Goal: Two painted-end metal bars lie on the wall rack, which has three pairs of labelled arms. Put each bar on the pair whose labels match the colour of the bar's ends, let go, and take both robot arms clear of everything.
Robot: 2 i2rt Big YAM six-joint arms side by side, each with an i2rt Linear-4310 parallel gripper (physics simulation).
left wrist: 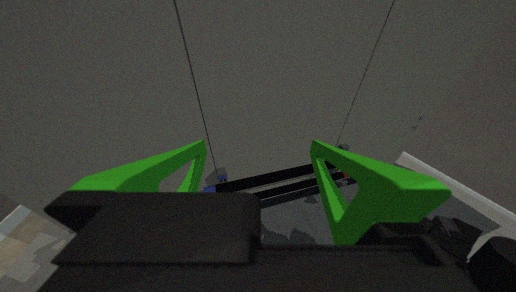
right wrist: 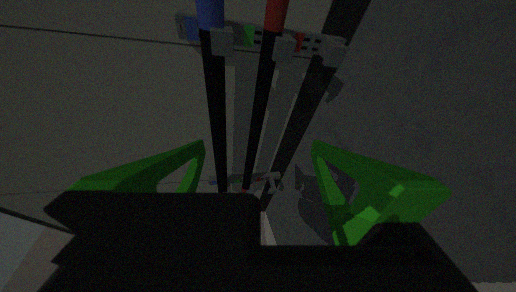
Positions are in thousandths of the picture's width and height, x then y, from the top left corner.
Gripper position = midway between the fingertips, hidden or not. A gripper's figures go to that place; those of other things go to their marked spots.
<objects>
My left gripper (left wrist: 501,498): 13 cm from the lens. A blue-ended bar (left wrist: 468,632) is 42 cm from the lens.
</objects>
